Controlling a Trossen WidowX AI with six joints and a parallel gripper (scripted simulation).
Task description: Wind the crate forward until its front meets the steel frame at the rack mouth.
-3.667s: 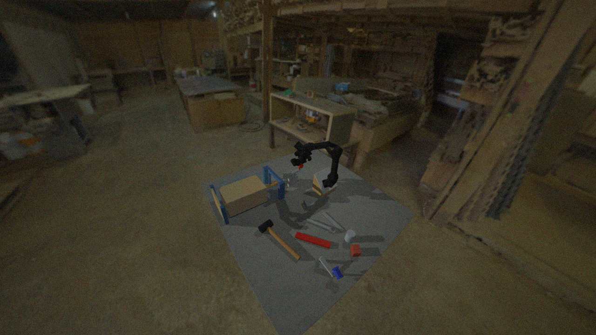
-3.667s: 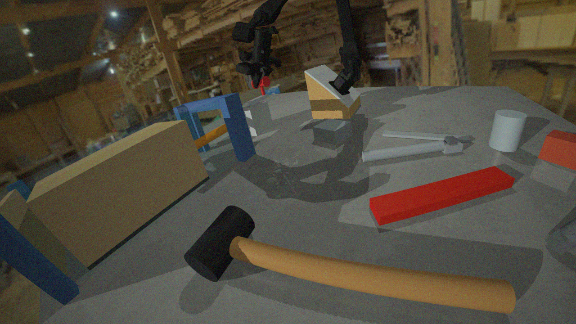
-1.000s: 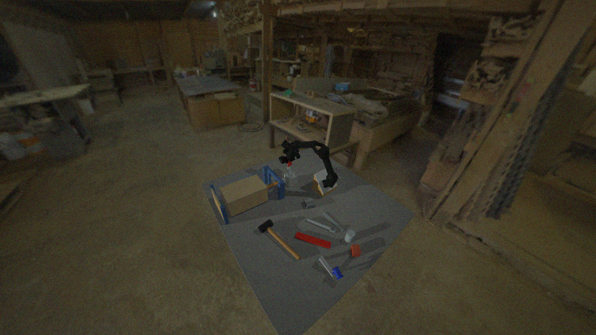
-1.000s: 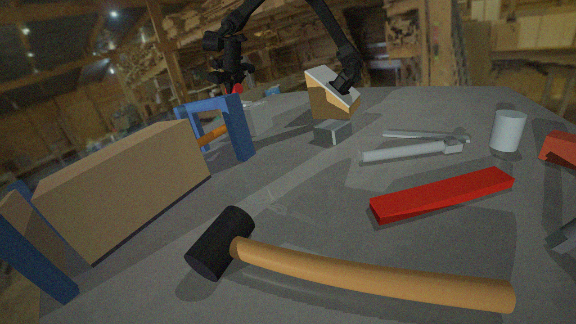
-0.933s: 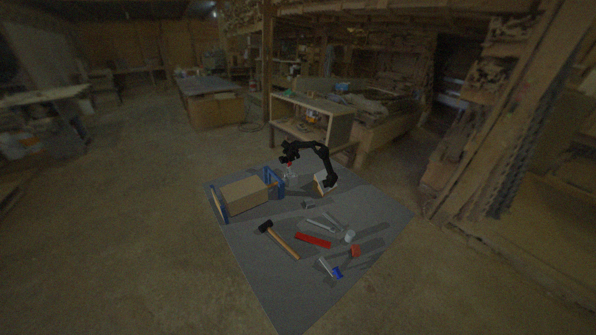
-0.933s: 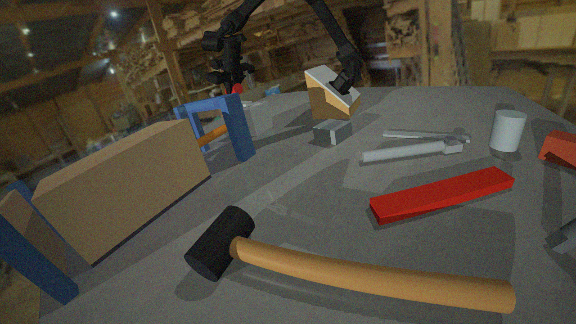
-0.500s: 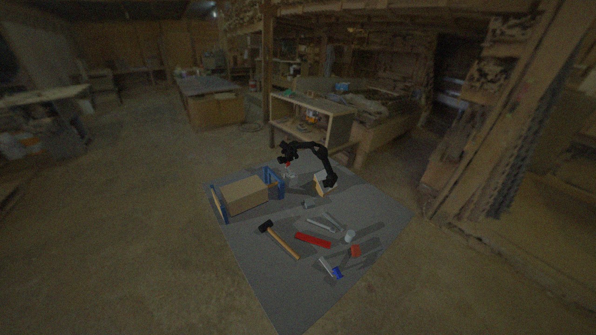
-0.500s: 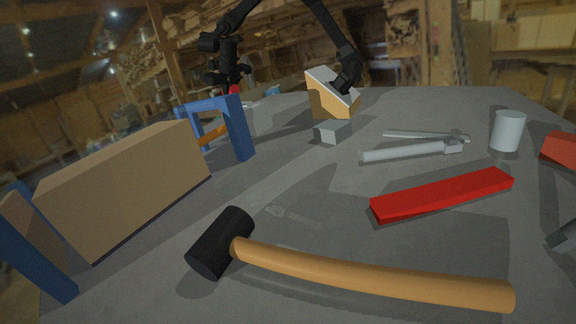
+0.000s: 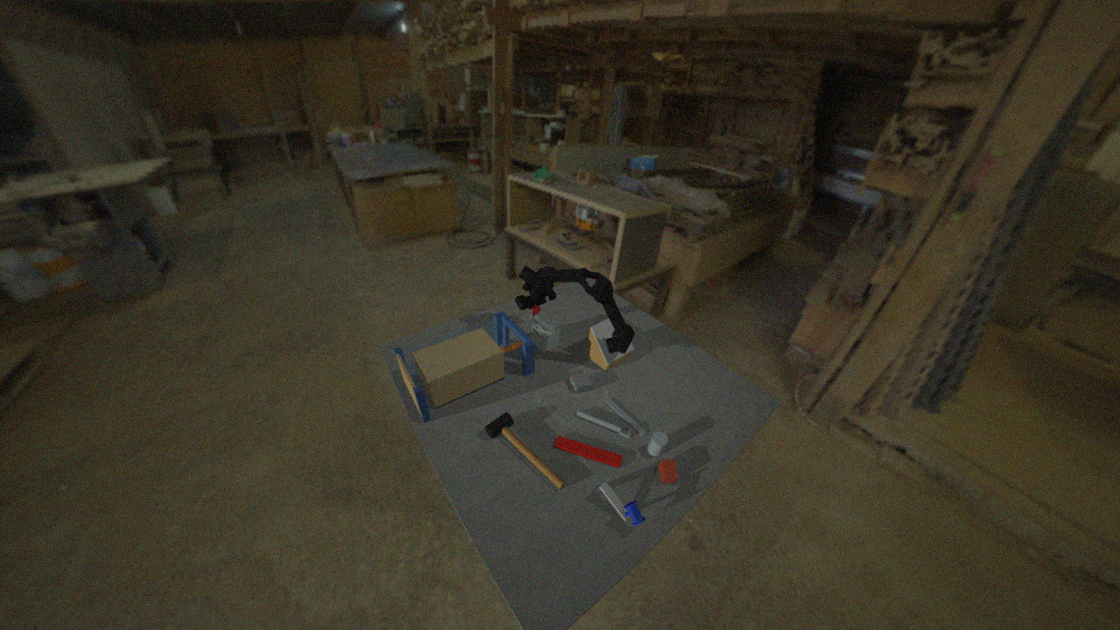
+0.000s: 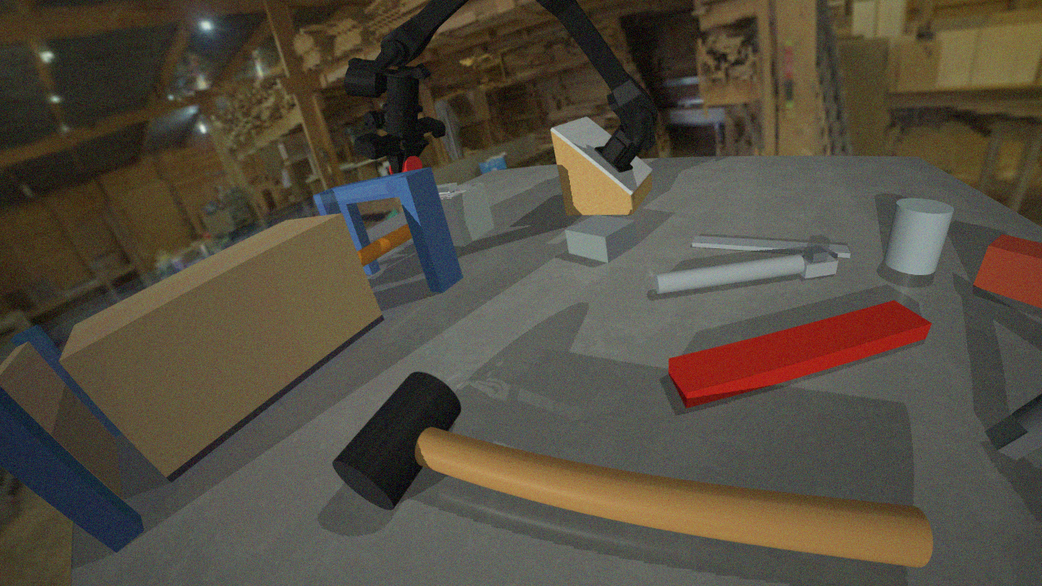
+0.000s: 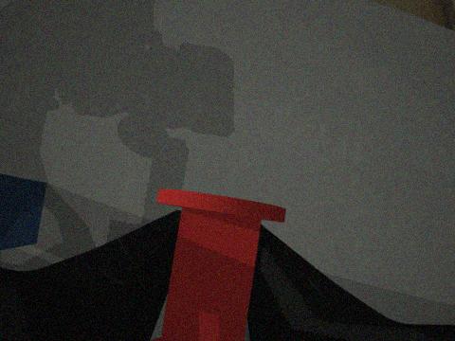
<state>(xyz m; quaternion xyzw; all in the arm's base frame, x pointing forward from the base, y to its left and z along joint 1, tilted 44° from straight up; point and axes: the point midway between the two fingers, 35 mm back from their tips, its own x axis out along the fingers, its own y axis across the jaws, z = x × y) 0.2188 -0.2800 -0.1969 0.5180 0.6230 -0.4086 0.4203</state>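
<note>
The winch handle with red knob lies 6 cm to the left of my gripper tip and 3 cm below it. Round my gripper tip: grey block 42 cm to the left, 12 cm below; then winch 11 cm to the left, 10 cm below, 3 cm behind; then flat grey strip 64 cm to the left, 13 cm below, 5 cm behind.
</note>
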